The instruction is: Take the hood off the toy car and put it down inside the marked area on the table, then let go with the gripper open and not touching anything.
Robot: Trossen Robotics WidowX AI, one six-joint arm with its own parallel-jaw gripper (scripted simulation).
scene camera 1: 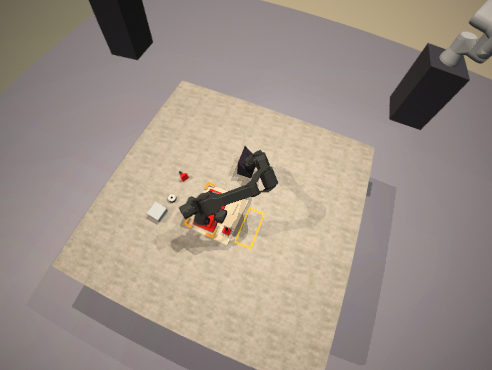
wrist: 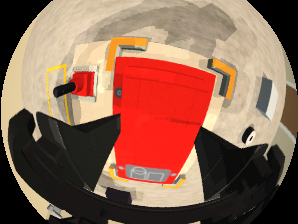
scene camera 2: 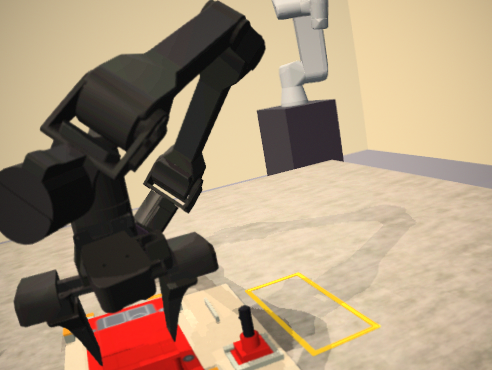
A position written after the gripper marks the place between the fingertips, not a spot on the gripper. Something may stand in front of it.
In view: the gripper [scene camera 2: 138, 352] and a red hood [wrist: 161, 112].
The gripper is seen too in the wrist view [wrist: 160, 123].
